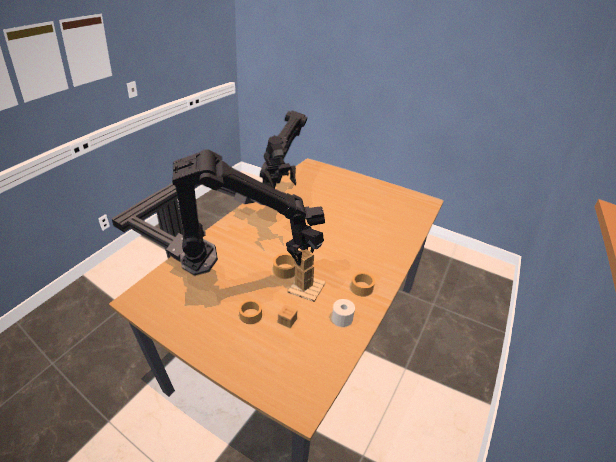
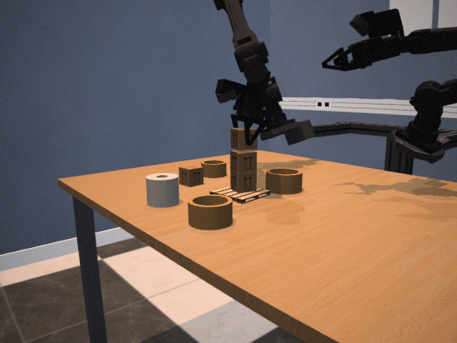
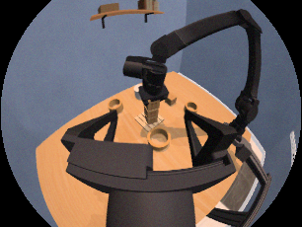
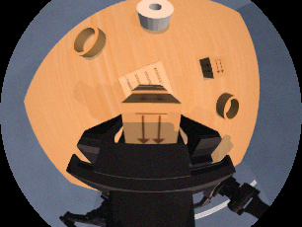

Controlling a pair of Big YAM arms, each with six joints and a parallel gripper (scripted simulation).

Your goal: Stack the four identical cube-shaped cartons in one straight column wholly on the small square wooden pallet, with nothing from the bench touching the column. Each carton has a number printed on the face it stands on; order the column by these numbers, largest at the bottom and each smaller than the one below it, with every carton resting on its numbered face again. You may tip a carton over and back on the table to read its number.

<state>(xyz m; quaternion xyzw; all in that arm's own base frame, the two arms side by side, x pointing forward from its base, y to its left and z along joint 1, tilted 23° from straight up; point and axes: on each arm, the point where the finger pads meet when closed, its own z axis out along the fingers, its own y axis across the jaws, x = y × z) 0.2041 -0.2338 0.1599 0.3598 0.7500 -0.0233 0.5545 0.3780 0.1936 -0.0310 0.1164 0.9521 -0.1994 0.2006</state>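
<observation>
Right now the brown carton is 6 cm below my right hand. The rest, counted from my right hand: wooden pallet 2 cm ahead, 14 cm below.
</observation>
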